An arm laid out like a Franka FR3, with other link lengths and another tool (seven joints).
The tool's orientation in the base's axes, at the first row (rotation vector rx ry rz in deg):
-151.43 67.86 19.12
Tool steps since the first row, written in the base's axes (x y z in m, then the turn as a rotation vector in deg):
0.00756 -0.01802 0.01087 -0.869 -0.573 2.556
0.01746 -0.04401 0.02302 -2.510 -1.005 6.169
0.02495 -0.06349 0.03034 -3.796 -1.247 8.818
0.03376 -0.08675 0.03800 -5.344 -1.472 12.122
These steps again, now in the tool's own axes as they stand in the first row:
0.01432 0.00478 -0.01649 -0.918 0.741 -2.495
0.03538 0.01283 -0.03681 -2.748 1.854 -5.863
0.05173 0.01901 -0.05036 -4.196 2.683 -8.301
0.07149 0.02661 -0.06550 -6.020 3.626 -11.326

